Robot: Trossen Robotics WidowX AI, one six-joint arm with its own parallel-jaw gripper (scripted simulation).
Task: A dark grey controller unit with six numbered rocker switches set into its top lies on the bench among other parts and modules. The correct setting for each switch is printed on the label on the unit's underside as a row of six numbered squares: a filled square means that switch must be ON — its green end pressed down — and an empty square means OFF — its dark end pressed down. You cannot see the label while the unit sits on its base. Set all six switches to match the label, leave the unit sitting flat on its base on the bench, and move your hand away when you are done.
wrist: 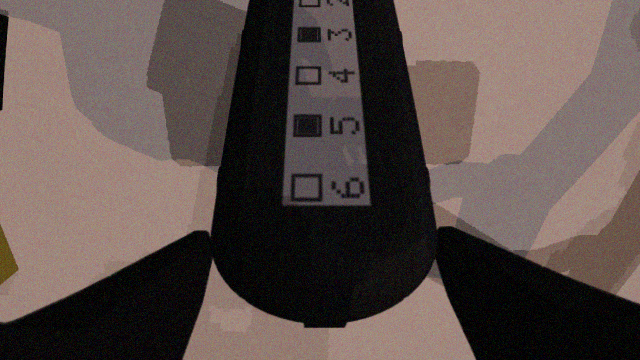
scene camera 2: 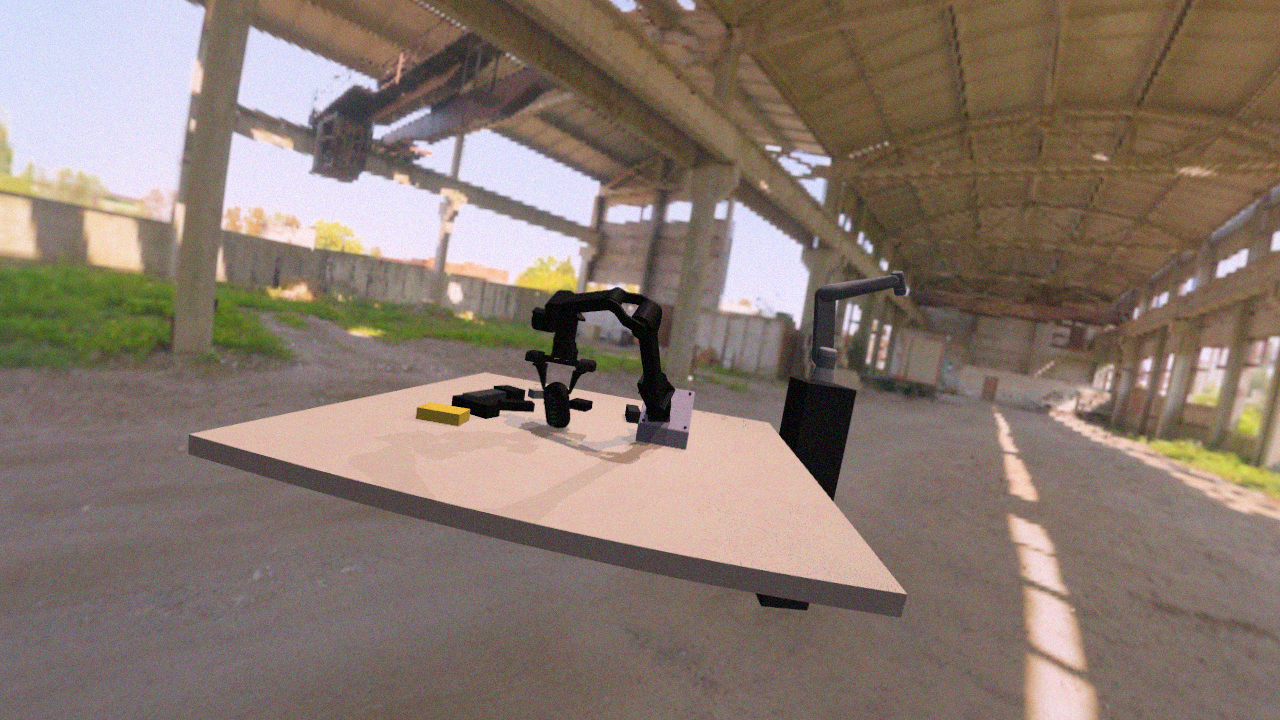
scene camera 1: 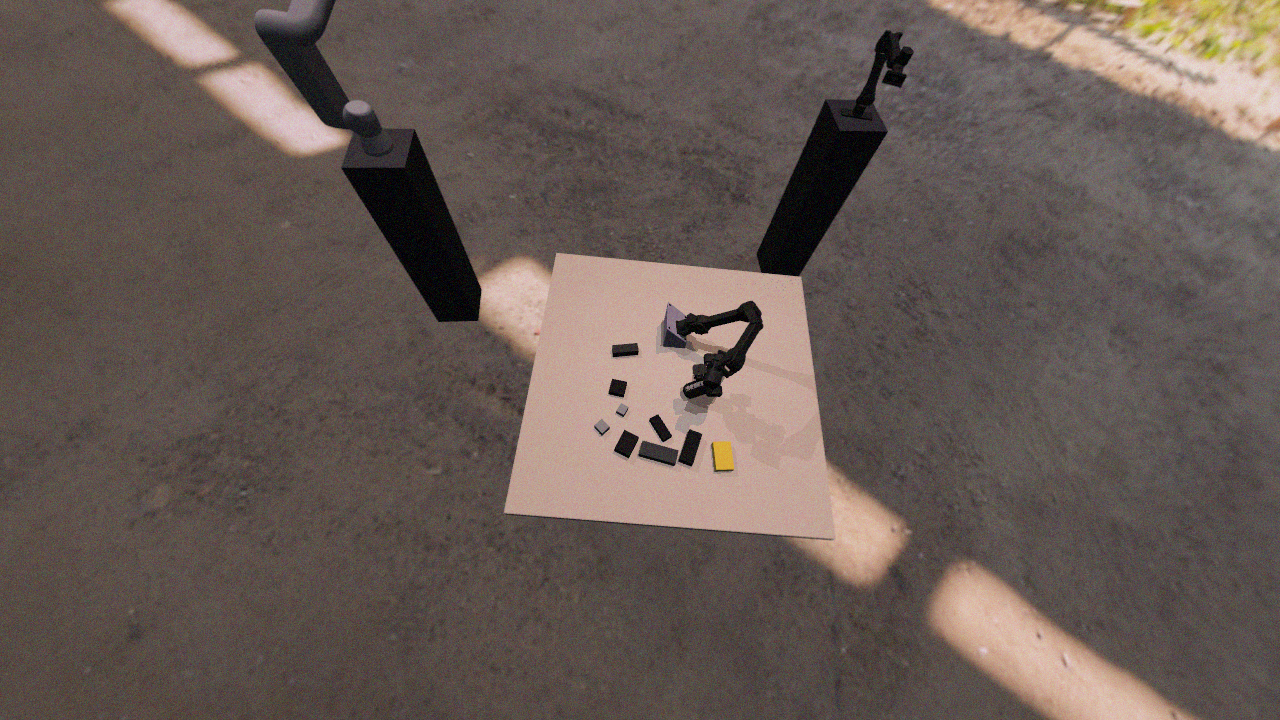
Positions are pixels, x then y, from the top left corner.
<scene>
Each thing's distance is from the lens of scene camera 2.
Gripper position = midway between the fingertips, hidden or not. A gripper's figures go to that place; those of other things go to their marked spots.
gripper (scene camera 2: 556, 391): 1.25 m
yellow block (scene camera 2: 451, 415): 1.26 m
</scene>
